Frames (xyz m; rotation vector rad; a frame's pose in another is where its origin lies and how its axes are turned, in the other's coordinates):
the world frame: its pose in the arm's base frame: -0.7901 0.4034 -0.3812 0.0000 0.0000 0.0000
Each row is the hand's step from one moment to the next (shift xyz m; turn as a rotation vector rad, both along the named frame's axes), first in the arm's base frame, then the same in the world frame.
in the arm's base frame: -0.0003 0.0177 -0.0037 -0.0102 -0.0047 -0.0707
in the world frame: -0.0003 0.0177 -0.0037 -0.0102 -0.0047 -0.0707
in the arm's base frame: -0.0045 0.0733 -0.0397 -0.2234 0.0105 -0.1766
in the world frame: -0.0045 0.0733 -0.0397 -0.2234 0.0105 -0.1766
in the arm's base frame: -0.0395 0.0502 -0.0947 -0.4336 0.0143 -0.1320
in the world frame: -0.0395 0.0502 -0.0947 -0.4336 0.0143 -0.1320
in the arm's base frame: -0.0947 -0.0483 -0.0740 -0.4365 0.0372 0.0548
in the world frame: -0.0947 -0.0483 -0.0740 -0.4365 0.0372 0.0548
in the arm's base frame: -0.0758 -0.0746 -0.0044 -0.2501 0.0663 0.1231
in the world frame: -0.0758 -0.0746 -0.0044 -0.2501 0.0663 0.1231
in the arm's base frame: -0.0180 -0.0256 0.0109 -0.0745 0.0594 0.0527
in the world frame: -0.0180 -0.0256 0.0109 -0.0745 0.0594 0.0527
